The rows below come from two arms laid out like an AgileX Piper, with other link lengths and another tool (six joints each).
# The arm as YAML. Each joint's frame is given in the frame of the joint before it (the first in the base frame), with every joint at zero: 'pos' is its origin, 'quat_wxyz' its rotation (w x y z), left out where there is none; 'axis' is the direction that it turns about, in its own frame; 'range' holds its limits. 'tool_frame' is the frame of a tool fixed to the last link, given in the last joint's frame.
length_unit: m
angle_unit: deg
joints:
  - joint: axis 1
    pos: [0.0, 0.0, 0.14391]
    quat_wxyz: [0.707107, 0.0, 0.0, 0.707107]
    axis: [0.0, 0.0, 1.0]
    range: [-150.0, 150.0]
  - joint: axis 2
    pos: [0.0, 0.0, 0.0]
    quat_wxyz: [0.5, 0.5, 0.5, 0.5]
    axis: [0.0, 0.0, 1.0]
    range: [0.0, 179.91]
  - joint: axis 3
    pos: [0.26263, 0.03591, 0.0]
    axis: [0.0, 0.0, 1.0]
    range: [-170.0, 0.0]
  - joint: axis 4
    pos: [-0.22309, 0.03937, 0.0]
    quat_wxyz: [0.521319, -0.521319, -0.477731, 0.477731]
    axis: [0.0, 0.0, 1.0]
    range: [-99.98, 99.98]
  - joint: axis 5
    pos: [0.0, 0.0, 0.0]
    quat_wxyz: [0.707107, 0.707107, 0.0, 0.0]
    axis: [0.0, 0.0, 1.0]
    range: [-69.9, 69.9]
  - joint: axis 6
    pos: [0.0, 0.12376, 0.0]
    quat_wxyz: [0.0, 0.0, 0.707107, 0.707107]
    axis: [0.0, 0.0, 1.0]
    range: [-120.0, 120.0]
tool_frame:
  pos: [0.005, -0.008, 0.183]
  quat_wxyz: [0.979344, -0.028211, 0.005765, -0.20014]
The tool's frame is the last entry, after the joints.
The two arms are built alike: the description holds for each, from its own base.
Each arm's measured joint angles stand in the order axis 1, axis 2, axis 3, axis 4, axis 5, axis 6.
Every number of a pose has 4 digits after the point.
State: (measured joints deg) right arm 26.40 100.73 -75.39 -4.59 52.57 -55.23; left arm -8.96 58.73 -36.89 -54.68 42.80 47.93
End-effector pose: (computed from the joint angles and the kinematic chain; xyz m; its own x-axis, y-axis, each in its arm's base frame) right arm 0.3679 0.1514 0.0446 0.2898 -0.9570 0.0144 -0.9267 -0.2843 -0.2457; left arm 0.2588 -0.2196 0.1594 -0.8380 -0.1721 -0.5177 0.2008 0.7850 -0.5860
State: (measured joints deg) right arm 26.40 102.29 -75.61 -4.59 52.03 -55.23; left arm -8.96 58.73 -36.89 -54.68 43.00 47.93
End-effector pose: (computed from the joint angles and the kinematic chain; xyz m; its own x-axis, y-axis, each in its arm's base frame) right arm 0.3690 0.1521 0.0358 0.2906 -0.9567 0.0165 -0.9295 -0.2864 -0.2323; left arm 0.2578 -0.2200 0.1592 -0.8396 -0.1701 -0.5159 0.2017 0.7842 -0.5868
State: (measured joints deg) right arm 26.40 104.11 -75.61 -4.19 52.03 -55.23; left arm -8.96 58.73 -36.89 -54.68 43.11 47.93
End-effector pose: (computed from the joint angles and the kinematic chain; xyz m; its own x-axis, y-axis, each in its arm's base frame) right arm 0.3649 0.1520 0.0231 0.2886 -0.9573 0.0154 -0.9371 -0.2857 -0.2007; left arm 0.2573 -0.2203 0.1591 -0.8405 -0.1690 -0.5148 0.2022 0.7837 -0.5873
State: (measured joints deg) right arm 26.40 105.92 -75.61 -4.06 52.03 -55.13; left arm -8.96 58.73 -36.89 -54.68 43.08 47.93
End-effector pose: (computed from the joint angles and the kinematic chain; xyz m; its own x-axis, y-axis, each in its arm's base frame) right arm 0.3611 0.1506 0.0106 0.2865 -0.9579 0.0182 -0.9433 -0.2854 -0.1697; left arm 0.2575 -0.2202 0.1591 -0.8402 -0.1693 -0.5151 0.2020 0.7839 -0.5872
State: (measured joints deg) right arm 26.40 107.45 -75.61 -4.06 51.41 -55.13; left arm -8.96 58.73 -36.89 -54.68 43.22 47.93
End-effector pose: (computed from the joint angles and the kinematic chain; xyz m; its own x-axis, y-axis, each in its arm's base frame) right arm 0.3606 0.1506 0.0009 0.2875 -0.9576 0.0206 -0.9454 -0.2871 -0.1542; left arm 0.2568 -0.2206 0.1589 -0.8413 -0.1679 -0.5138 0.2027 0.7833 -0.5877
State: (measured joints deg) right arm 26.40 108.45 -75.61 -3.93 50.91 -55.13; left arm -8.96 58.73 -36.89 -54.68 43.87 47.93
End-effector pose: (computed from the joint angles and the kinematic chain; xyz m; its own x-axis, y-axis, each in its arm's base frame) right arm 0.3603 0.1512 -0.0054 0.2872 -0.9577 0.0198 -0.9469 -0.2869 -0.1453; left arm 0.2538 -0.2221 0.1583 -0.8463 -0.1612 -0.5077 0.2055 0.7805 -0.5904
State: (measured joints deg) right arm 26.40 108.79 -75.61 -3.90 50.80 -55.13; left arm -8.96 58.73 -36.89 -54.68 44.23 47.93
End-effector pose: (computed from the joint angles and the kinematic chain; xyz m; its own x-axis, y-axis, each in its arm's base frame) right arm 0.3600 0.1512 -0.0076 0.2871 -0.9577 0.0200 -0.9475 -0.2870 -0.1413; left arm 0.2521 -0.2230 0.1580 -0.8490 -0.1575 -0.5043 0.2071 0.7789 -0.5919
